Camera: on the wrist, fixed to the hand. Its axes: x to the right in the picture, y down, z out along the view.
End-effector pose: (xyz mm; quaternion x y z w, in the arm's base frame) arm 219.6 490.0 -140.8 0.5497 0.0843 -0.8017 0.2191
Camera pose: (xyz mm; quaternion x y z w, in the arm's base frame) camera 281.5 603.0 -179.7 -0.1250 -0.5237 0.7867 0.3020
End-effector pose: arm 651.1 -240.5 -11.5 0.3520 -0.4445 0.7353 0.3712
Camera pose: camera 702.6 -117.6 -30.5 0.6277 -0.2466 0.1026 0.7312
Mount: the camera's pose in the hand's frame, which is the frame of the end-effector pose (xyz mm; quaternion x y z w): -12.0 -77.2 -109.6 -0.1601 -0.1920 -0.6918 0.6774
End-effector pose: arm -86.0 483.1 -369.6 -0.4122 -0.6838 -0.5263 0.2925
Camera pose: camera -151.1 366.5 -386.4 -0.0459 0.7203 0.5892 0.3632
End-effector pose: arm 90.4 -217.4 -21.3 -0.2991 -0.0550 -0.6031 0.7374
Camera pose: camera -14.7 -270.0 -87.0 -0.3984 -0.2892 -0.8701 0.0238
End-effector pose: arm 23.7 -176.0 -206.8 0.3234 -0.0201 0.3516 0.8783
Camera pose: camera 42.3 -161.4 -339.3 0.1599 -0.0148 -0.4347 0.8861
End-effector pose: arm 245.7 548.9 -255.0 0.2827 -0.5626 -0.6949 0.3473
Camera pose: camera 326.1 504.0 -353.2 -0.3917 0.1410 0.8554 0.3082
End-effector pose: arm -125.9 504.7 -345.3 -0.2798 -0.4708 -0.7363 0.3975
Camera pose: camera -189.2 426.8 -434.9 0.0688 0.4709 0.7954 0.3753
